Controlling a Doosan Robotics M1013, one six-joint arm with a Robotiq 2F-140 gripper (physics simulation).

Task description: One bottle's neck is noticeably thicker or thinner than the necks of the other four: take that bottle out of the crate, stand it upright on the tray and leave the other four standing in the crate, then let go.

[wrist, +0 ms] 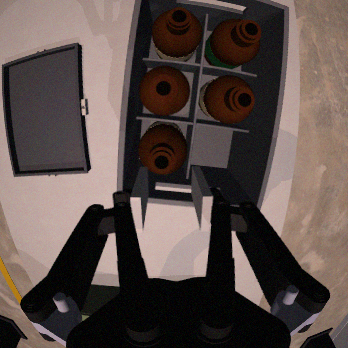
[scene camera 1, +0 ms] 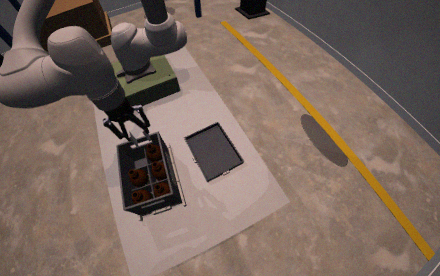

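Where they show: gripper, between the fingertips: (wrist: 169,179) (scene camera 1: 142,140); arm's base, origin of its link: (scene camera 1: 138,69).
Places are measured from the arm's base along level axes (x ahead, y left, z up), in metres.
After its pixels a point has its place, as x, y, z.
Observation:
The dark crate (scene camera 1: 121,177) {0.656, -0.217, 0.063} (wrist: 269,100) {0.650, -0.216, 0.044} holds several brown bottles, all in compartments. On the tray side stand a bottle nearest the robot base (scene camera 1: 153,153) (wrist: 162,145), a middle bottle (scene camera 1: 158,170) {0.680, -0.081, 0.030} (wrist: 164,100) {0.647, -0.083, 0.045} and a far bottle (scene camera 1: 161,189) {0.762, -0.094, 0.042} (wrist: 175,40) {0.729, -0.099, 0.015}. On the other side are a middle bottle (scene camera 1: 137,177) {0.665, -0.170, 0.025} (wrist: 225,100) {0.647, -0.160, 0.028} and a far bottle (scene camera 1: 140,196) {0.751, -0.176, 0.042} (wrist: 231,46) {0.723, -0.174, 0.015}; the compartment nearest the base is empty. I cannot tell which neck differs. My gripper (scene camera 1: 140,138) {0.569, -0.086, 0.100} (wrist: 169,179) {0.569, -0.086, 0.100} is open and empty above the crate's base-side end. The tray (scene camera 1: 214,151) {0.652, 0.175, -0.103} (wrist: 45,110) {0.650, 0.162, -0.103} lies flat, empty.
The crate's upright walls, end handles and inner dividers surround the bottles. A gap of pale mat (scene camera 1: 240,200) {0.913, 0.167, -0.109} (wrist: 102,150) {0.557, 0.045, -0.109} separates crate and tray. The green robot base (scene camera 1: 162,85) {0.191, 0.089, -0.017} stands behind the crate. A yellow line (scene camera 1: 285,82) crosses the floor beyond the tray.

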